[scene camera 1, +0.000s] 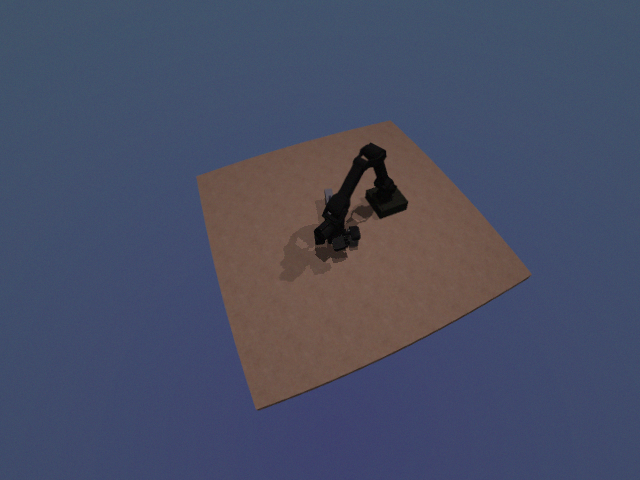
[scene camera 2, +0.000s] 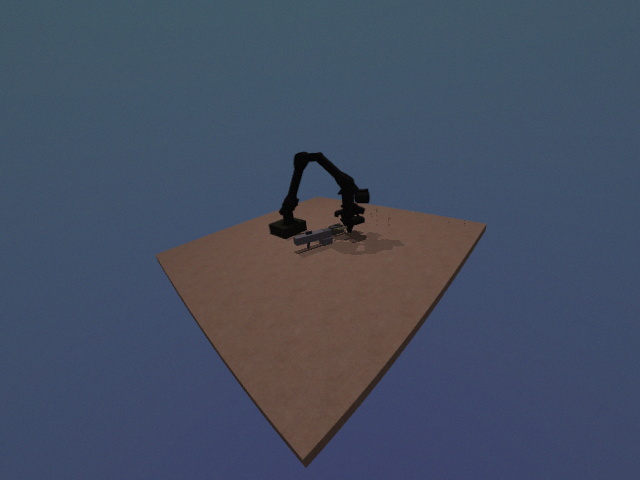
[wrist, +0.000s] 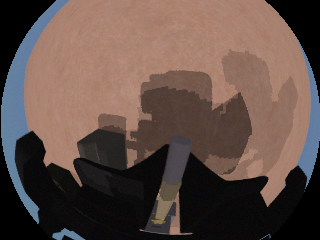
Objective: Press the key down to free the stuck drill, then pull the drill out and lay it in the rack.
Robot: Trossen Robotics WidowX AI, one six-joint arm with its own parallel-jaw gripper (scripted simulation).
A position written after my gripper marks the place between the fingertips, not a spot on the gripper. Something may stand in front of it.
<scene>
My gripper (wrist: 174, 149) holds a drill (wrist: 179, 147). I also see a dark block (wrist: 103, 147).
</scene>
